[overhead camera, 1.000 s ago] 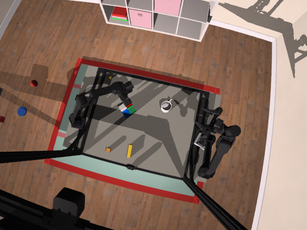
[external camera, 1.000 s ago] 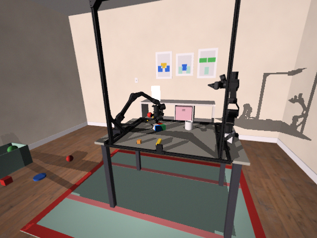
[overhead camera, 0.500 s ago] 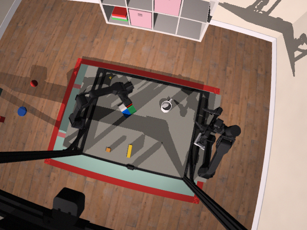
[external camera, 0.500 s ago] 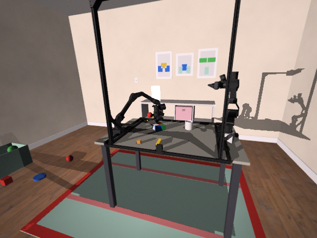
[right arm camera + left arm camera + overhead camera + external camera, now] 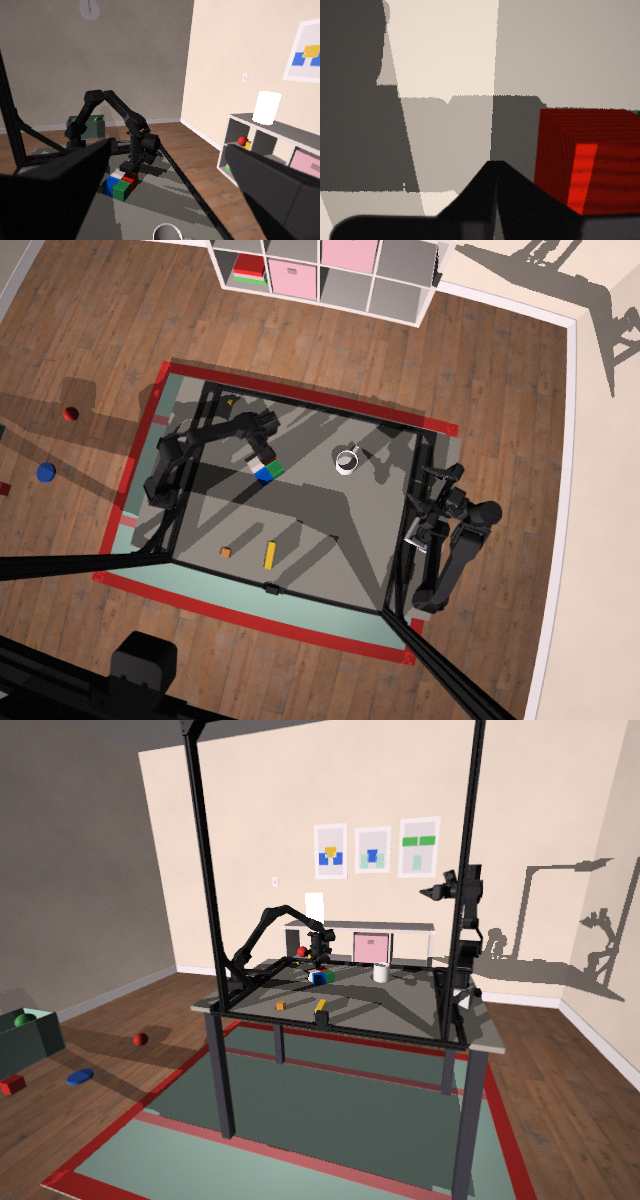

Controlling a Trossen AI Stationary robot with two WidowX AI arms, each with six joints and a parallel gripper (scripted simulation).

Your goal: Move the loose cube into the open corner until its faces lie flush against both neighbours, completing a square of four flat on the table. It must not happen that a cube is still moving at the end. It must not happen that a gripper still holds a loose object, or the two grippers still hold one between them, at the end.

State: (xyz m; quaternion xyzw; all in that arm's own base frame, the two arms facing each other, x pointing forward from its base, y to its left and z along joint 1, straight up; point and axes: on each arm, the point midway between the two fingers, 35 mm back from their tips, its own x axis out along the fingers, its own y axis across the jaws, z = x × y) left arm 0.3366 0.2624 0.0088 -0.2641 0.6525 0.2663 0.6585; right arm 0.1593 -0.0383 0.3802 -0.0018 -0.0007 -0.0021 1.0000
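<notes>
Right now my left hand is 4 cm past the red cube, 4 cm to the left of it and 3 cm above it. Round my left hand: green cube (8 cm behind, 8 cm to the right, 3 cm below); blue cube (12 cm behind, 4 cm to the right, 3 cm below); white cube (8 cm behind, 3 cm below).
</notes>
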